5 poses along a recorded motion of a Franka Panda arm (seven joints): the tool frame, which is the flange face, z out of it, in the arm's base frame.
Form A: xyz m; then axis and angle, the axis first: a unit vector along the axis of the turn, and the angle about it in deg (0 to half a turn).
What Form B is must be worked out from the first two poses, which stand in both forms.
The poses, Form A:
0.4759 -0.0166 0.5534 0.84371 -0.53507 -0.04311 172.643
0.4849 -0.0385 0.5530 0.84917 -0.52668 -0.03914 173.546
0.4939 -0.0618 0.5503 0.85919 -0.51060 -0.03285 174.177
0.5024 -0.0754 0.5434 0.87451 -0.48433 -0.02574 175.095
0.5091 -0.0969 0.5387 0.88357 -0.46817 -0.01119 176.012
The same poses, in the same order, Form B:
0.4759 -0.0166 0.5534 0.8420 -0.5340 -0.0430 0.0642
0.4849 -0.0385 0.5530 0.8478 -0.5258 -0.0391 0.0563
0.4939 -0.0618 0.5503 0.8581 -0.5099 -0.0328 0.0508
0.5024 -0.0754 0.5434 0.8737 -0.4839 -0.0257 0.0428
0.5091 -0.0969 0.5387 0.8830 -0.4679 -0.0112 0.0348

